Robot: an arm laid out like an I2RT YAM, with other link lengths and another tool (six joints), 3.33 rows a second.
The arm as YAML. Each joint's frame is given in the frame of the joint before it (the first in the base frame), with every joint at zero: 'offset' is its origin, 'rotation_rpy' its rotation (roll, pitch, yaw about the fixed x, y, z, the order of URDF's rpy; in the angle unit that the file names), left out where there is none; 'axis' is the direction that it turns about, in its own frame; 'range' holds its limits. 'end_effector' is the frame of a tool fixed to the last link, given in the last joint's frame.
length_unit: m
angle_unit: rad
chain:
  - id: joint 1
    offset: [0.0, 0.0, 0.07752]
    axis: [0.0, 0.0, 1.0]
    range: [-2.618, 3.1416]
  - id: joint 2
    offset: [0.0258, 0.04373, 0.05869]
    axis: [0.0, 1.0, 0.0]
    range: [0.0, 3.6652]
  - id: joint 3
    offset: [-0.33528, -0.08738, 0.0]
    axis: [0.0, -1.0, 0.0]
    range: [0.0, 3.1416]
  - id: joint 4
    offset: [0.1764, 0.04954, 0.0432]
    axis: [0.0, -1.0, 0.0]
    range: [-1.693, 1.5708]
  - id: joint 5
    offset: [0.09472, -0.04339, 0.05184]
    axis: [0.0, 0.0, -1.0]
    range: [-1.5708, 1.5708]
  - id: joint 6
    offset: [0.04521, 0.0, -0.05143]
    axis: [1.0, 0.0, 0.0]
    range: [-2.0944, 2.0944]
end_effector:
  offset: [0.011, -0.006, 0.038]
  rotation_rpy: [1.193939, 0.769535, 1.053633]
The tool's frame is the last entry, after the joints.
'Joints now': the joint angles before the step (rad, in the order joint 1, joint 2, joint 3, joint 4, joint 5, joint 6). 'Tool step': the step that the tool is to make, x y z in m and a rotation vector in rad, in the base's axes. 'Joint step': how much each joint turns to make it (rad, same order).
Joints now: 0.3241, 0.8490, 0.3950, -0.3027, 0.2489, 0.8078
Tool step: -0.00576, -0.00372, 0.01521, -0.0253, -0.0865, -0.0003
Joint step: -0.0229, -0.0614, 0.0332, -0.0062, 0.0161, -0.0549
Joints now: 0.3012, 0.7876, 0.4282, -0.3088, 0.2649, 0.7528
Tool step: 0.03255, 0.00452, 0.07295, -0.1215, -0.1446, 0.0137
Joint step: -0.0702, 0.0995, 0.2426, 0.0141, 0.0168, -0.1823
